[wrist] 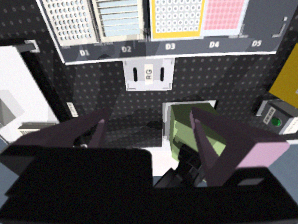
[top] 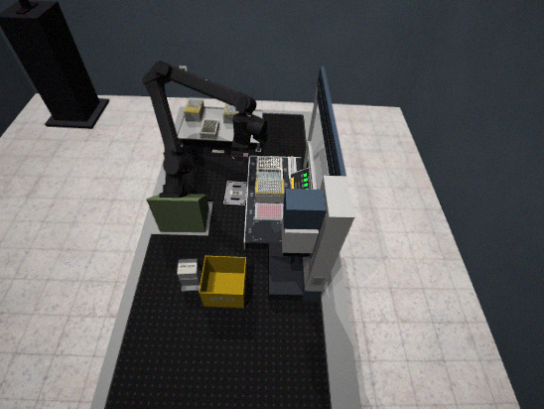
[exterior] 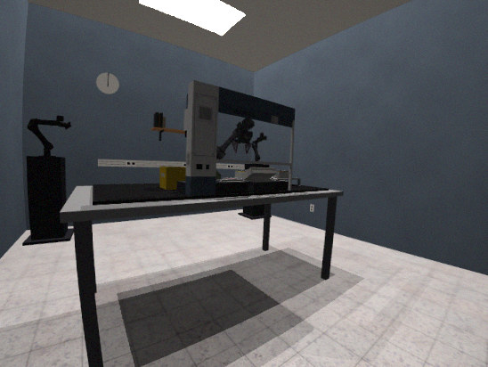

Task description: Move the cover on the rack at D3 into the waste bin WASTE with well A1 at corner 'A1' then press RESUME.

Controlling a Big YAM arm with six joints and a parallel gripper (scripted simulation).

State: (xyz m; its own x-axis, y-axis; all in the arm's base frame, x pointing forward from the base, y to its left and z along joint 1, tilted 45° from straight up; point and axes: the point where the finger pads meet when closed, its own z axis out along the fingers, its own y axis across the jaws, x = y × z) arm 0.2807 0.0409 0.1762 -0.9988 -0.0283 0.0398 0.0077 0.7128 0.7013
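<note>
Right now my hand is 13 cm short of the clear cover, 13 cm above it and 4 cm to the left of it. The rest, counted from my hand: yellow-framed tip rack 15 cm below, 13 cm ahead, 4 cm to the right; pink plate 19 cm below, 14 cm to the right, 13 cm ahead; resume key box 44 cm to the right, 19 cm below, 17 cm behind.
</note>
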